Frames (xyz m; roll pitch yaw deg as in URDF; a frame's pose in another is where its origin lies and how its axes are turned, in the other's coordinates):
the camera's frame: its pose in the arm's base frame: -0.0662 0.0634 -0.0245 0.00 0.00 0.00
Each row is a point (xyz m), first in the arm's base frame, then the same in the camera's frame.
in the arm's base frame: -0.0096 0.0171 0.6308
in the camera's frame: 0.0566 -0.0463 0.6553
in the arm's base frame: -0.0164 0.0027 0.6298
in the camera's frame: 0.0498 -0.0607 0.6543
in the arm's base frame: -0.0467 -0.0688 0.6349
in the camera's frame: 0.0195 -0.1322 0.6594
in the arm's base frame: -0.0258 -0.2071 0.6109
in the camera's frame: 0.0404 -0.2705 0.6354
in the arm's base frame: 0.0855 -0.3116 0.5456
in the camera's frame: 0.1517 -0.3750 0.5701
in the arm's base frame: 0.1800 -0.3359 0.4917
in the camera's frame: 0.2462 -0.3993 0.5162
